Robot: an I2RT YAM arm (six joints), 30 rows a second.
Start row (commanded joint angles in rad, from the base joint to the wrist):
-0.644 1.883 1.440 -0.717 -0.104 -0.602
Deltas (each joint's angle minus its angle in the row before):
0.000 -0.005 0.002 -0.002 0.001 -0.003
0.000 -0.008 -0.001 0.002 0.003 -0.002
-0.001 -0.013 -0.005 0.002 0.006 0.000
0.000 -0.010 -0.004 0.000 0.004 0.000
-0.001 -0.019 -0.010 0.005 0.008 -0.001
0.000 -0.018 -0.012 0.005 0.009 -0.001
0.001 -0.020 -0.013 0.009 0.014 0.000
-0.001 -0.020 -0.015 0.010 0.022 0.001
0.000 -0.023 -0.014 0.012 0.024 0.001
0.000 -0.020 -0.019 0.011 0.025 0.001
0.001 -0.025 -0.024 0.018 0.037 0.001
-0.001 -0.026 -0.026 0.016 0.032 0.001
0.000 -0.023 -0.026 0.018 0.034 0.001
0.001 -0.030 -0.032 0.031 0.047 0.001
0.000 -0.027 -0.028 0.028 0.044 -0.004
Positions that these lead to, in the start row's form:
-0.644 1.878 1.442 -0.719 -0.103 -0.605
-0.644 1.870 1.441 -0.717 -0.100 -0.607
-0.645 1.857 1.436 -0.715 -0.094 -0.607
-0.645 1.847 1.432 -0.715 -0.090 -0.607
-0.646 1.828 1.422 -0.710 -0.082 -0.608
-0.646 1.810 1.410 -0.705 -0.073 -0.609
-0.645 1.790 1.397 -0.696 -0.059 -0.609
-0.646 1.770 1.382 -0.686 -0.037 -0.608
-0.646 1.747 1.368 -0.674 -0.013 -0.607
-0.646 1.727 1.349 -0.663 0.012 -0.606
-0.645 1.702 1.325 -0.645 0.049 -0.605
-0.646 1.676 1.299 -0.629 0.081 -0.604
-0.646 1.653 1.273 -0.611 0.115 -0.603
-0.645 1.623 1.241 -0.580 0.162 -0.602
-0.645 1.596 1.213 -0.552 0.206 -0.606

